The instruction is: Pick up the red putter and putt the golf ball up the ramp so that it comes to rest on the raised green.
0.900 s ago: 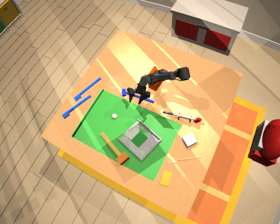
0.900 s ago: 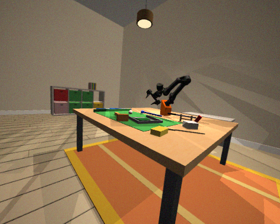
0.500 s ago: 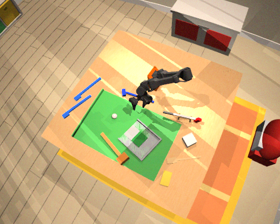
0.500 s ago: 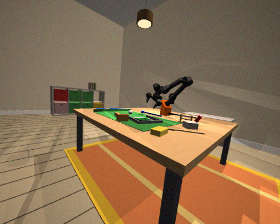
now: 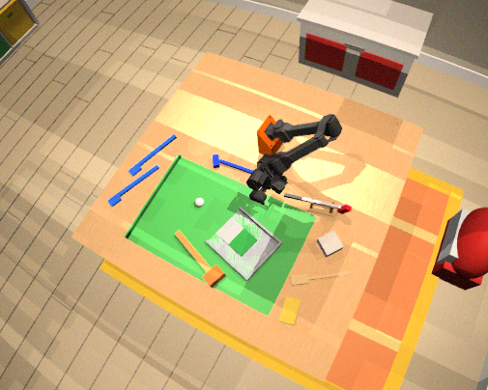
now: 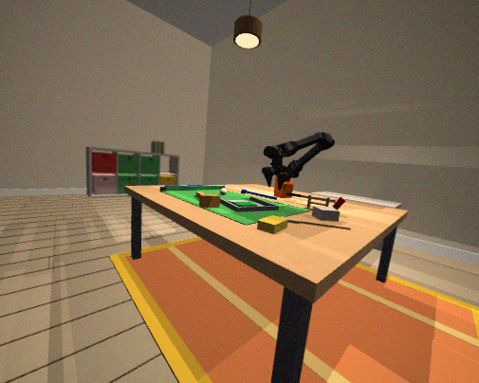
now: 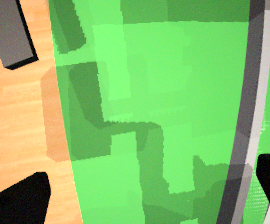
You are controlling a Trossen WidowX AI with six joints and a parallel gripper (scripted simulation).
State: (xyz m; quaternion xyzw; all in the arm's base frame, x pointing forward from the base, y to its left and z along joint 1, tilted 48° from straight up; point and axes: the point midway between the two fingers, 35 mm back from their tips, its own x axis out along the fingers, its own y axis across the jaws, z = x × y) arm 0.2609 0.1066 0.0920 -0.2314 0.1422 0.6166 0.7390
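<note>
The blue putter is 8 cm behind my gripper tip, 22 cm to the right of it and 7 cm below it. Also, from my gripper tip: white golf ball 16 cm ahead, 27 cm to the right, 6 cm below; then red putter 10 cm behind, 19 cm to the left, 3 cm below; then green mat 21 cm ahead, 13 cm to the right, 8 cm below.
</note>
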